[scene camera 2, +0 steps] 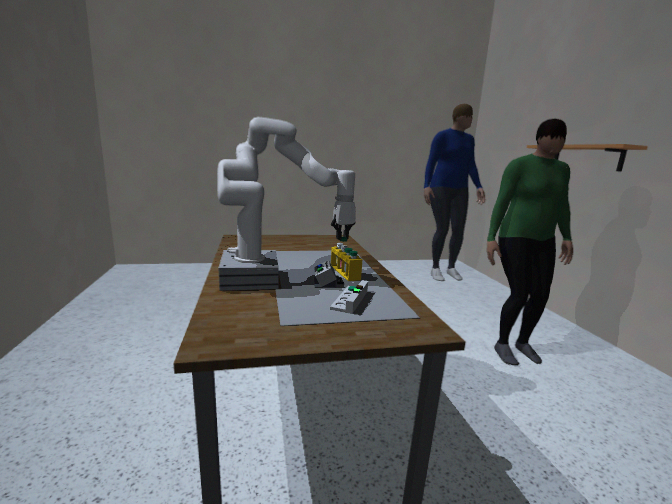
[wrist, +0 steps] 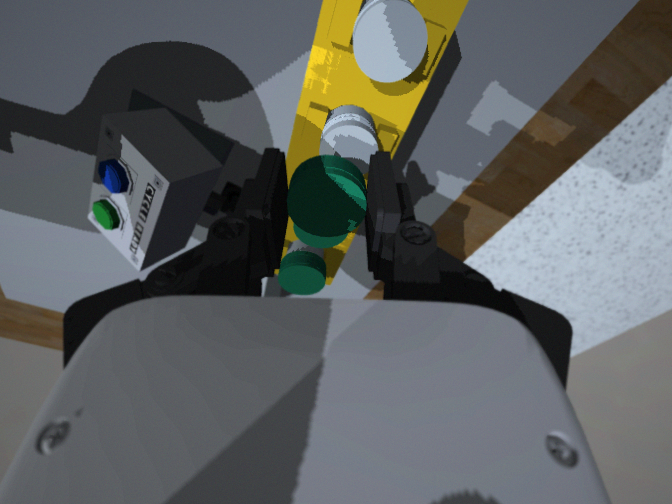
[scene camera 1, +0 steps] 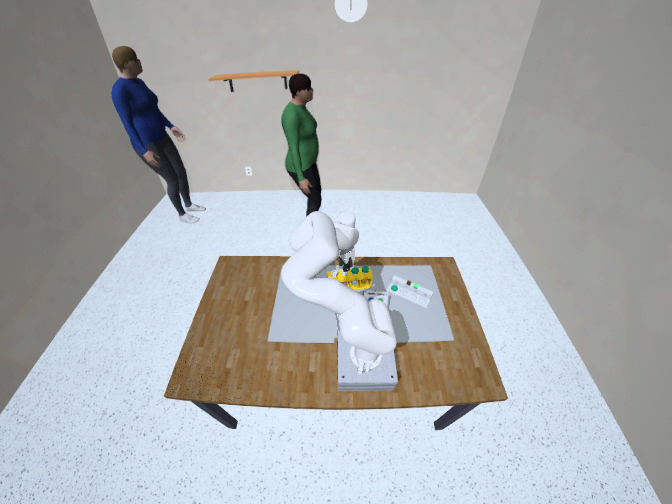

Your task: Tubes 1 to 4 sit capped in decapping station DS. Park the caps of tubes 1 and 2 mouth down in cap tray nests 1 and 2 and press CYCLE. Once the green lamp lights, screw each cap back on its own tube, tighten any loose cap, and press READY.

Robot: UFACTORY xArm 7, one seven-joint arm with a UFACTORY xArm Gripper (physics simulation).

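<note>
My gripper (wrist: 325, 203) is shut on a dark green cap (wrist: 325, 194) and holds it just above the yellow decapping station (wrist: 347, 108). Right beyond the held cap stands an uncapped tube (wrist: 350, 130) with bare threads. Further along the station is a tube with a flat pale grey top (wrist: 389, 40). On the near side, two tubes carry green caps (wrist: 301, 272); the held cap partly hides one of them. In scene camera 1 the gripper (scene camera 1: 345, 265) is over the left end of the station (scene camera 1: 355, 276). The white cap tray (scene camera 1: 411, 290) lies to its right and shows a bright green light (scene camera 1: 416, 284).
A grey button box (wrist: 141, 189) with a blue button (wrist: 113, 176) and a green button (wrist: 105, 214) stands left of the station. The arm's base (scene camera 1: 366, 368) is at the table's front. Two people (scene camera 1: 301, 141) stand on the floor beyond the table.
</note>
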